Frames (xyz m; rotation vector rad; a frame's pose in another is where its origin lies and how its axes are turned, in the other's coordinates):
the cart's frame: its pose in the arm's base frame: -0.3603 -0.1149 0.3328 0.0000 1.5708 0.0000
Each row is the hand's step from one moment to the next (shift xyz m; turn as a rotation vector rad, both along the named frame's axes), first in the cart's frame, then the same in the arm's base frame.
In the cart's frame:
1: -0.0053 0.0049 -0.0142 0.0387 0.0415 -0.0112
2: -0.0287 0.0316 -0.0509 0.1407 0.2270 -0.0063
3: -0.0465 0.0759 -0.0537 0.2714 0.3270 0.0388
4: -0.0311 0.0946 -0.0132 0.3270 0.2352 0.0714
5: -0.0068 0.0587 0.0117 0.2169 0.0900 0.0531
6: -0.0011 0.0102 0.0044 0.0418 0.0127 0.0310
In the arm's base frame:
1: -0.0142 0.0049 0.0053 -0.0112 0.0415 -0.0387
2: -0.0509 0.0316 0.0287 -0.0063 0.2270 -0.1407
3: -0.0537 0.0759 0.0465 0.0388 0.3270 -0.2714
4: -0.0132 0.0946 0.0311 0.0714 0.2352 -0.3270
5: 0.0117 0.0587 0.0068 0.0531 0.0900 -0.2169
6: 0.0044 0.0102 0.0011 0.0310 0.0127 -0.0418

